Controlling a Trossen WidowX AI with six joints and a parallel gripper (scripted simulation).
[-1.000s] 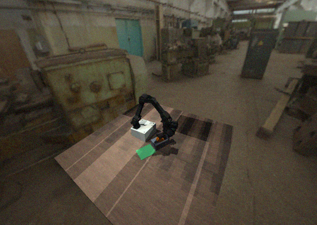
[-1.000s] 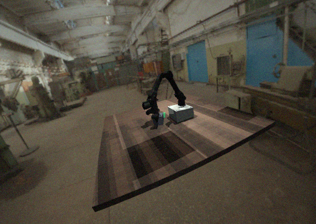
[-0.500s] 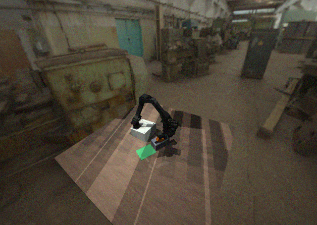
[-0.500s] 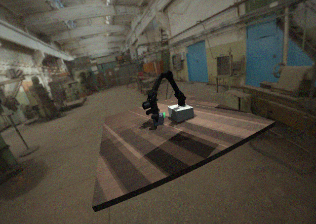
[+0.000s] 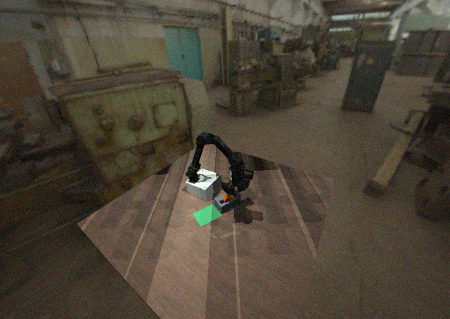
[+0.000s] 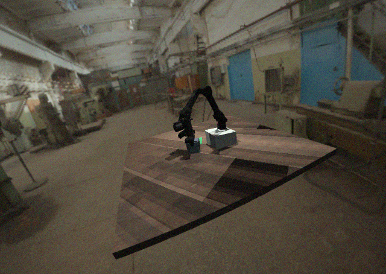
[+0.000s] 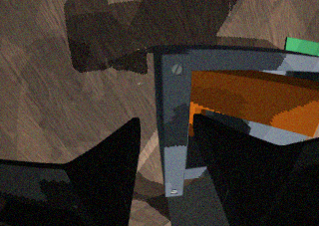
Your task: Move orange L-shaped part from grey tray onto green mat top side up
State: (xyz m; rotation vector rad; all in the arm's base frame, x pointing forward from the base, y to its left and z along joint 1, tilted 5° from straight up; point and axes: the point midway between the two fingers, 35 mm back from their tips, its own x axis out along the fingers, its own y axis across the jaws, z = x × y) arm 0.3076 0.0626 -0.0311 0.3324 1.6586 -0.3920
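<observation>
Right now my gripper tip is 20 mm past the orange L-shaped part, 40 mm to the left of it and 20 mm above it. Also, from my gripper tip: green mat: 100 mm behind, 200 mm to the right, 80 mm below.
</observation>
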